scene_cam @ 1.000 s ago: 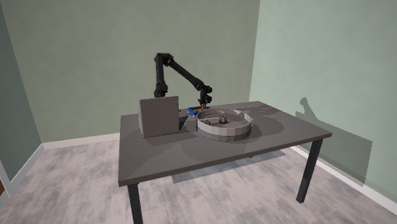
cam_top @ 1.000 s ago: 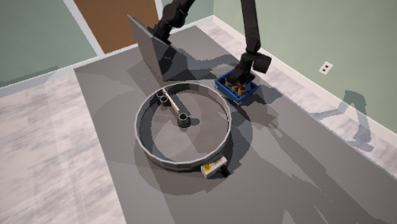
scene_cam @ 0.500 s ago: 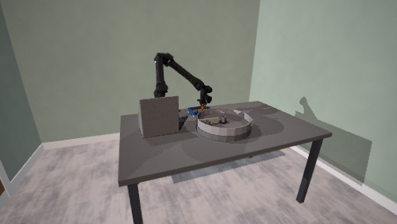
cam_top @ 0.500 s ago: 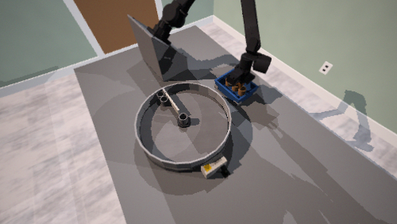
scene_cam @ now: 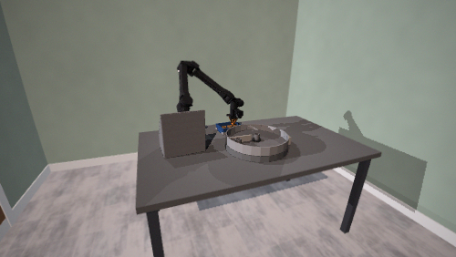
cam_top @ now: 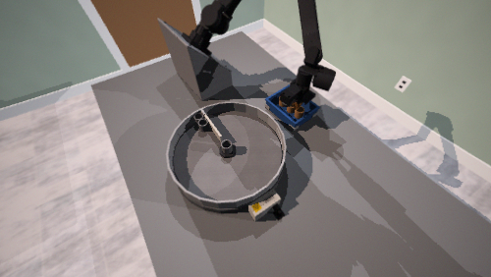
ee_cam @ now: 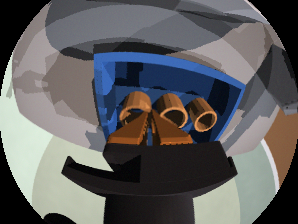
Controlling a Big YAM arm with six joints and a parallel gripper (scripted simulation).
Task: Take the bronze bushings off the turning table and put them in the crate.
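My hand is 30 mm past the blue crate and 20 mm above it. Also, from my hand: round turning table 10 mm ahead, 360 mm to the right, 10 mm above.
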